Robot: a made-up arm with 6 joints.
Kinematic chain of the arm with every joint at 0, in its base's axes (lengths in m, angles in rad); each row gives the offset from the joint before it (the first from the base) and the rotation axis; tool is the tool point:
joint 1: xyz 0 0 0.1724 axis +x
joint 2: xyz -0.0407 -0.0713 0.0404 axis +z
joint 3: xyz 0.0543 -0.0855 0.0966 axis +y
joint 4: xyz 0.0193 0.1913 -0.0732 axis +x
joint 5: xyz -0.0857 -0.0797 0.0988 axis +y
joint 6: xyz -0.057 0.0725 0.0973 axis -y
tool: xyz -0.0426 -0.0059 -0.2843
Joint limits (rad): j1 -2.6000..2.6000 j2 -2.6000..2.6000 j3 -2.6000..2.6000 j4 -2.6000..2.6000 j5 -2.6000..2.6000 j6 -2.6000..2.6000
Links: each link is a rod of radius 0.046 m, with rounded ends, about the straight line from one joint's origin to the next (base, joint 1, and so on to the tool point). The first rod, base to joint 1, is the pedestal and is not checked.
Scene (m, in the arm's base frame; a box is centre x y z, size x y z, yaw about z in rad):
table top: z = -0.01
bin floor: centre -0.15 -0.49 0 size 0.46 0.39 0.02 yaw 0.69
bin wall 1: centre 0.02 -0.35 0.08 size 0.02 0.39 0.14 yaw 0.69
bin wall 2: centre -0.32 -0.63 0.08 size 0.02 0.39 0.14 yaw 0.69
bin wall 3: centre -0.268 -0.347 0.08 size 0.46 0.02 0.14 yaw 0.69
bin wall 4: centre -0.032 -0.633 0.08 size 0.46 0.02 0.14 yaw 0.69
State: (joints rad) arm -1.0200 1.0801 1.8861 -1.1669 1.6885 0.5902
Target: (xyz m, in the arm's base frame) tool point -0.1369 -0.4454 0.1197
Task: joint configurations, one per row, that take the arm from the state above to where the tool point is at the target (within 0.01 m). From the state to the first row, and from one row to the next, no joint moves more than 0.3 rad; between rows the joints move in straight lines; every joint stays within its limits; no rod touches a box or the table.
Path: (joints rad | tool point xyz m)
1: -0.8413 1.3334 1.8960 -1.2550 1.8404 0.3115 | -0.2575 0.3472 0.3410
2: -0.6625 1.5867 1.9059 -1.3432 1.9923 0.0327 | -0.3969 0.2343 0.4053
3: -0.4838 1.8401 1.9159 -1.4313 2.1442 -0.2460 | -0.4780 0.0209 0.4457
4: -0.3050 2.0934 1.9258 -1.5195 2.2962 -0.5247 | -0.4519 -0.2284 0.4080
5: -0.1263 2.3467 1.9357 -1.6076 2.4481 -0.8035 | -0.3202 -0.4104 0.2821
6: 0.0525 2.6000 1.9456 -1.6958 2.6000 -1.0822 | -0.1369 -0.4454 0.1197

